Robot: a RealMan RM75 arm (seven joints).
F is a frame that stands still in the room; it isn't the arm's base.
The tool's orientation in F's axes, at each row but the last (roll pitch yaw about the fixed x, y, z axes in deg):
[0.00, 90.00, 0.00]
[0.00, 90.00, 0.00]
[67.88, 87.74, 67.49]
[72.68, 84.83, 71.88]
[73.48, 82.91, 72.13]
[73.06, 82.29, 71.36]
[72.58, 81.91, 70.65]
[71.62, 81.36, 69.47]
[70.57, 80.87, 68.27]
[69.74, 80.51, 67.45]
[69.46, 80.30, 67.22]
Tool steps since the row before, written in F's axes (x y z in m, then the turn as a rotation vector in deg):
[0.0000, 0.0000, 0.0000, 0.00, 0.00, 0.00]
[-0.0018, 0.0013, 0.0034, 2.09, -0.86, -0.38]
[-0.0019, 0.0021, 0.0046, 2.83, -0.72, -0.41]
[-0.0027, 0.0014, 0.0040, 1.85, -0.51, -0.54]
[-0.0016, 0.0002, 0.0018, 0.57, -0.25, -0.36]
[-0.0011, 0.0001, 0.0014, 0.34, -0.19, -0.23]
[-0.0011, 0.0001, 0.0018, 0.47, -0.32, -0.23]
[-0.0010, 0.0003, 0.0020, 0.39, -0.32, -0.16]
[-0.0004, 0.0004, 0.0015, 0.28, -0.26, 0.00]
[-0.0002, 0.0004, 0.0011, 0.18, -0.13, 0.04]
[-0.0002, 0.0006, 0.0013, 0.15, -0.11, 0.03]
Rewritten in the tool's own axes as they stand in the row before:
[0.0000, 0.0000, 0.0000, 0.00, 0.00, 0.00]
[-0.0034, 0.0013, -0.0018, 0.38, -0.86, 2.09]
[-0.0045, 0.0023, -0.0018, 0.43, -0.72, 2.83]
[-0.0039, 0.0017, -0.0026, 0.55, -0.53, 1.84]
[-0.0018, 0.0004, -0.0015, 0.35, -0.28, 0.56]
[-0.0014, 0.0002, -0.0010, 0.22, -0.21, 0.34]
[-0.0018, 0.0003, -0.0010, 0.21, -0.33, 0.47]
[-0.0020, 0.0005, -0.0009, 0.13, -0.33, 0.39]
[-0.0014, 0.0006, -0.0003, -0.02, -0.25, 0.29]
[-0.0010, 0.0006, -0.0002, -0.05, -0.12, 0.19]
[-0.0012, 0.0008, -0.0001, -0.04, -0.10, 0.16]

